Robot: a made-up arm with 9 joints. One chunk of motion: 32 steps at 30 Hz.
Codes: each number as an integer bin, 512 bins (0 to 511) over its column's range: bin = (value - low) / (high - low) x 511, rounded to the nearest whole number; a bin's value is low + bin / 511 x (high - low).
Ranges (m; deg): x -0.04..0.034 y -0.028..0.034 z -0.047..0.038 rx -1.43..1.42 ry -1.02..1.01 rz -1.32..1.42
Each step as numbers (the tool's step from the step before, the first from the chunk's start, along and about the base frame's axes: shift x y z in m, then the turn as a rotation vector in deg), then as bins.
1 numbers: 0.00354 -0.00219 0.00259 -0.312 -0.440 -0.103
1 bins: 301 213 298 200 146 227
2 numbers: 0.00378 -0.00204 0.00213 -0.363 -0.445 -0.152
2 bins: 302 214 295 191 145 218
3 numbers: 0.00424 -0.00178 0.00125 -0.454 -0.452 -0.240
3 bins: 305 216 290 175 143 201
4 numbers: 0.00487 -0.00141 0.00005 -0.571 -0.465 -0.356
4 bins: 310 219 283 154 140 180
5 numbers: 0.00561 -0.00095 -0.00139 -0.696 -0.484 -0.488
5 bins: 315 223 274 132 135 155
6 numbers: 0.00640 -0.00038 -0.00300 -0.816 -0.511 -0.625
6 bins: 320 228 265 110 128 130
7 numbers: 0.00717 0.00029 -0.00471 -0.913 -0.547 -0.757
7 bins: 326 233 254 93 119 105
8 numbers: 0.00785 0.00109 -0.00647 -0.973 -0.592 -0.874
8 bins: 330 240 244 82 108 83
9 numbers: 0.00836 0.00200 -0.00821 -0.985 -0.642 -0.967
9 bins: 334 247 233 80 95 66
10 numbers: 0.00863 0.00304 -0.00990 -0.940 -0.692 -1.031
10 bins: 336 256 223 88 83 54
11 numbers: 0.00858 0.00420 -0.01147 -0.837 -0.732 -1.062
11 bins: 335 265 214 106 72 48
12 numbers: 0.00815 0.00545 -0.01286 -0.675 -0.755 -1.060
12 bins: 332 276 205 135 67 48
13 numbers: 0.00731 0.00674 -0.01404 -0.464 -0.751 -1.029
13 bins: 327 286 198 173 68 54
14 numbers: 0.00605 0.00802 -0.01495 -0.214 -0.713 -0.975
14 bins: 318 297 193 218 77 64
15 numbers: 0.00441 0.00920 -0.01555 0.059 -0.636 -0.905
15 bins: 307 307 189 267 97 77
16 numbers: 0.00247 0.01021 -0.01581 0.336 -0.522 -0.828
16 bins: 293 315 188 317 125 92
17 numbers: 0.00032 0.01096 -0.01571 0.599 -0.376 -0.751
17 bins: 278 321 188 364 162 106
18 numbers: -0.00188 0.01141 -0.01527 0.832 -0.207 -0.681
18 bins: 263 325 191 406 205 119
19 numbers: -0.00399 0.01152 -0.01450 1.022 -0.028 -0.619
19 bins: 249 326 195 440 250 131
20 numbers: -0.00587 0.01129 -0.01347 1.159 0.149 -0.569
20 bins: 236 324 202 464 294 140
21 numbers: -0.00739 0.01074 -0.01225 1.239 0.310 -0.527
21 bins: 225 319 209 479 335 148
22 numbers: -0.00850 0.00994 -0.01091 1.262 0.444 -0.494
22 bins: 218 313 217 483 369 154
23 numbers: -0.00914 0.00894 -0.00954 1.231 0.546 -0.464
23 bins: 213 304 225 477 394 160
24 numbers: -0.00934 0.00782 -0.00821 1.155 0.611 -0.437
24 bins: 212 295 233 463 411 165
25 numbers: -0.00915 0.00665 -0.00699 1.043 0.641 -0.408
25 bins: 213 286 241 443 418 170
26 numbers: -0.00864 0.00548 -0.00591 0.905 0.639 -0.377
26 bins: 217 276 247 419 418 176
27 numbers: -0.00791 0.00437 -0.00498 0.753 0.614 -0.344
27 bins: 222 267 253 391 411 182
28 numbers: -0.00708 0.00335 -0.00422 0.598 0.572 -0.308
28 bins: 227 258 257 364 401 189
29 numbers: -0.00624 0.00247 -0.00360 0.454 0.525 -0.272
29 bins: 233 251 261 338 389 195
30 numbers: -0.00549 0.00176 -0.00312 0.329 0.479 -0.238
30 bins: 238 245 264 315 377 202
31 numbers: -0.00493 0.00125 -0.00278 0.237 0.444 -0.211
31 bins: 242 241 266 299 369 207
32 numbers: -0.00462 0.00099 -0.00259 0.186 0.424 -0.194
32 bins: 244 239 267 290 363 210
